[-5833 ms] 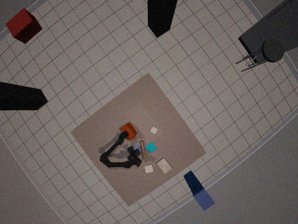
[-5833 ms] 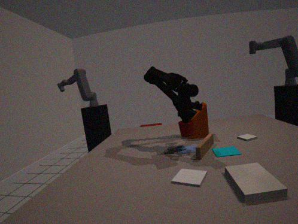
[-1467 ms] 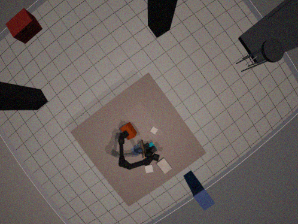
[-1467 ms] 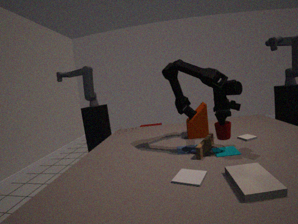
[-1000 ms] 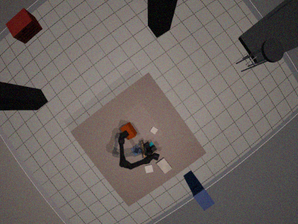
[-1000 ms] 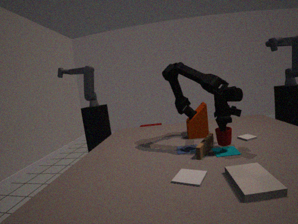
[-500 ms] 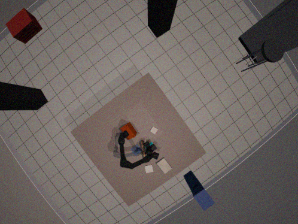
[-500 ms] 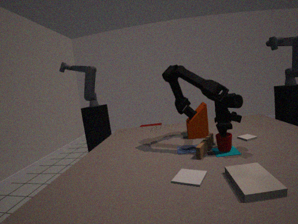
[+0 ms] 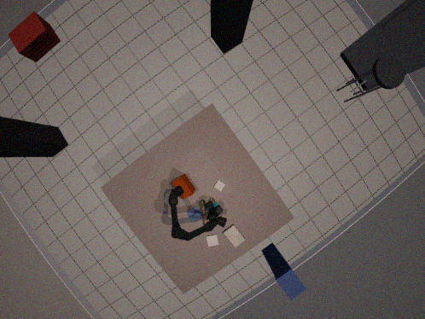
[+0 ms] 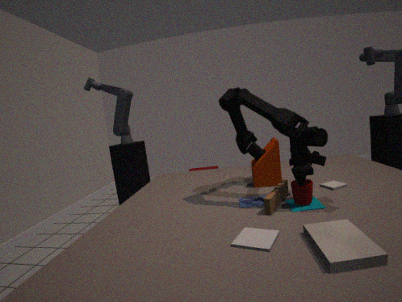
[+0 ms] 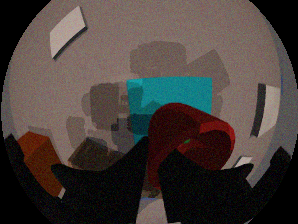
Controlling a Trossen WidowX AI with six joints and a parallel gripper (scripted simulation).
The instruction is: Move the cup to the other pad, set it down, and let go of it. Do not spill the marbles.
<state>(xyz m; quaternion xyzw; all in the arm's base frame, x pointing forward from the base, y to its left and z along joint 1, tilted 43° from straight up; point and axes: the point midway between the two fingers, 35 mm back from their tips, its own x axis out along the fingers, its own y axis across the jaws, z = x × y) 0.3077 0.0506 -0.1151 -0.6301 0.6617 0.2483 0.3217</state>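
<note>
Now: the dark red cup 30 mm ahead of my gripper tip and 10 mm to the right of it. Round my gripper tip: green marble: 40 mm ahead, 20 mm to the right, 20 mm below; teal pad: 30 mm ahead, 50 mm below; wooden bar: 10 mm behind, 90 mm to the right, 30 mm below.
</note>
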